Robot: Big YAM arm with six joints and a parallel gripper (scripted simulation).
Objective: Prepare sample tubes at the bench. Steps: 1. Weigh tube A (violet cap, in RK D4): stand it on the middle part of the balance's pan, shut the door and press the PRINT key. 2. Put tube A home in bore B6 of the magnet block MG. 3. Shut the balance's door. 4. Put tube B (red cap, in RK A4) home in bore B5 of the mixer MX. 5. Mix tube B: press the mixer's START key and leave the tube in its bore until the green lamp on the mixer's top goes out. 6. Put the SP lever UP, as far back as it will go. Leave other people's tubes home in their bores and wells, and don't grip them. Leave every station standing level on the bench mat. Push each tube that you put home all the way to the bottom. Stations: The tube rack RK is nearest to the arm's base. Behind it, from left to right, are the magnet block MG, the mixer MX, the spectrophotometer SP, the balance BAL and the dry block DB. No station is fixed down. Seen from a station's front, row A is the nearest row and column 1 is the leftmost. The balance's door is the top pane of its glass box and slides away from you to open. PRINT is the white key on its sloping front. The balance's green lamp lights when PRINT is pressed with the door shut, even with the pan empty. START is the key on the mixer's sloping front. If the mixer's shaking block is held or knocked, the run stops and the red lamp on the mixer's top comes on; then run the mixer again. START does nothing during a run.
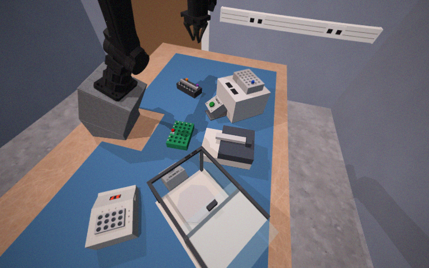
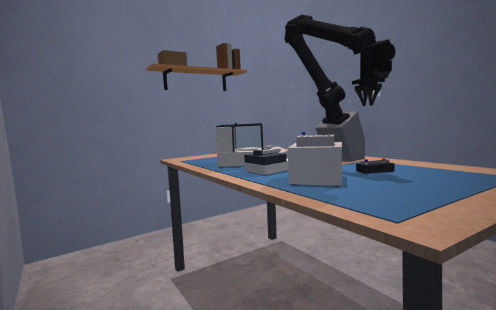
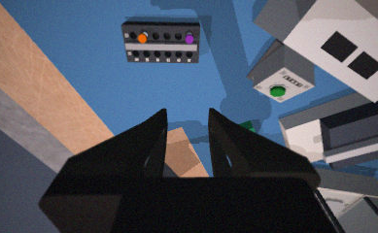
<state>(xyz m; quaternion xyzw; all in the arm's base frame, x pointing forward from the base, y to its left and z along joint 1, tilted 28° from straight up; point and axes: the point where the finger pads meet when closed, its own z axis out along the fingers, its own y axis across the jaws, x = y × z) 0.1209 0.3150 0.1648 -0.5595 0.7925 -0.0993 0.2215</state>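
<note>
Now: hand 30 cm short of the balance door, 62 cm to the left of it and 7 cm above it. From my hand the other things lie so: magnet block MG 5 cm behind, 26 cm below; grey shaking block 26 cm ahead, 1 cm to the right, 13 cm below; green start key 13 cm ahead, 14 cm to the right, 21 cm below.
</note>
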